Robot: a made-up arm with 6 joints. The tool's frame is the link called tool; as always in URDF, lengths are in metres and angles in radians.
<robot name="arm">
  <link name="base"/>
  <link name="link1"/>
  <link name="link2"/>
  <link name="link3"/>
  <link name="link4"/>
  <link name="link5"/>
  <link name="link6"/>
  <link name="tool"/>
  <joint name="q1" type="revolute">
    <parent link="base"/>
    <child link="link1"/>
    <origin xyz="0 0 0.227" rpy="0 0 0"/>
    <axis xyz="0 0 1"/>
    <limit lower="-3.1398" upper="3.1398"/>
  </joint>
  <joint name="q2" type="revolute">
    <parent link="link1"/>
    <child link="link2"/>
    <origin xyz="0 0 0" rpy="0 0 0"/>
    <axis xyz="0 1 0"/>
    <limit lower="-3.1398" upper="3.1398"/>
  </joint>
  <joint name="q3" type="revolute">
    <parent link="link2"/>
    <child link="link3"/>
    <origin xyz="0 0 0.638" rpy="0 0 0"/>
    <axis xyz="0 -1 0"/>
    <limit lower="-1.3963" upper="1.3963"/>
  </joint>
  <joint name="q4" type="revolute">
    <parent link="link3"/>
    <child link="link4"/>
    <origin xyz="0 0 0" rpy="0 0 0"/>
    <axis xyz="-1 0 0"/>
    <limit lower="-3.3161" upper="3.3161"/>
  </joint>
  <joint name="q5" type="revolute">
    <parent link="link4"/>
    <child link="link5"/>
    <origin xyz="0.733 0 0" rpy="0 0 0"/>
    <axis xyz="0 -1 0"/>
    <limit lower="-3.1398" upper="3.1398"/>
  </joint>
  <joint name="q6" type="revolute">
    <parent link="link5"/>
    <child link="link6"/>
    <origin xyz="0 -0.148 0" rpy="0 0 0"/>
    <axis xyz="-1 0 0"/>
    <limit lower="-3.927" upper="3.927"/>
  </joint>
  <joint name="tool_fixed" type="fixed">
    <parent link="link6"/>
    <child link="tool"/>
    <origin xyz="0 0 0" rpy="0 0 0"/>
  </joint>
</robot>
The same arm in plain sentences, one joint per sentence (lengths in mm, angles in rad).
The arm has six revolute joints in a row. What follows holds with every joint at zero, and every direction is one of the base frame's.
Joint 1 is mounted 227.0 mm along +z from the base frame's origin and rotates about +z, from -3.1398 to 3.1398 rad.
Joint 2 is mounted at the same point as joint 1 and rotates about +y, from -3.1398 to 3.1398 rad.
Joint 3 is mounted 638.0 mm along +z from joint 2 and rotates about -y, from -1.3963 to 1.3963 rad.
Joint 4 is mounted at the same point as joint 3 and rotates about -x, from -3.3161 to 3.3161 rad.
Joint 5 is mounted 733.0 mm along +x from joint 4 and rotates about -y, from -3.1398 to 3.1398 rad.
Joint 6 is mounted 148.0 mm along -y from joint 5 and rotates about -x, from -3.9270 to 3.9270 rad.
The tool frame, which is the frame that the pose is given for, is mounted at the same point as joint 6; its axes are parallel to the base frame's.

